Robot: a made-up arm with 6 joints. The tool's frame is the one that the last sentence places.
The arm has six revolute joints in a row. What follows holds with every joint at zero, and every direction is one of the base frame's. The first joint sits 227.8 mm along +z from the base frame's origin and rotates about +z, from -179.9 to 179.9 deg. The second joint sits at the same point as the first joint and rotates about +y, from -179.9 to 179.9 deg. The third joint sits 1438.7 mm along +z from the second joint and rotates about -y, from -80 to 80 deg. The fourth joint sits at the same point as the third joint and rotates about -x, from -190 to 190 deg. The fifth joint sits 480.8 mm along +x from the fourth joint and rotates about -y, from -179.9 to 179.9 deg. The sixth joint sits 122.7 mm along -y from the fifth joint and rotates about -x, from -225 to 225 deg. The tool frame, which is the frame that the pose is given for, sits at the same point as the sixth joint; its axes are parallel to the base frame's.
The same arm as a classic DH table. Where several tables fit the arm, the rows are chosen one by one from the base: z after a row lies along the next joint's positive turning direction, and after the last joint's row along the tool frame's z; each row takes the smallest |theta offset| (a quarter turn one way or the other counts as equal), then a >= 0, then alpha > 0; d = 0 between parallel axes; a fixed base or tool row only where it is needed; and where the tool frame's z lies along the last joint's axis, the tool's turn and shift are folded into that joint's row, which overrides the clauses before.
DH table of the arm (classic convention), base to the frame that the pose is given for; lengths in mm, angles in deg. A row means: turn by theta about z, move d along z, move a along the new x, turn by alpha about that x. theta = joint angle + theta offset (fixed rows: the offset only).
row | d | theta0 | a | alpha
joint 1 | 227.8 | 0 | 0 | -90
joint 2 | 0 | -90 | 1438.7 | 180
joint 3 | 0 | 0 | 0 | -90
joint 4 | -480.8 | 0 | 0 | 90
joint 5 | 122.7 | 0 | 0 | -90
joint 6 | 0 | 90 | 0 | 90
tool (fixed) | 0 | -90 | 0 | 0
Joint limits (deg, base to tool): -179.9..179.9 -179.9..179.9 -80..80 -190..190 -179.9..179.9 -225..225

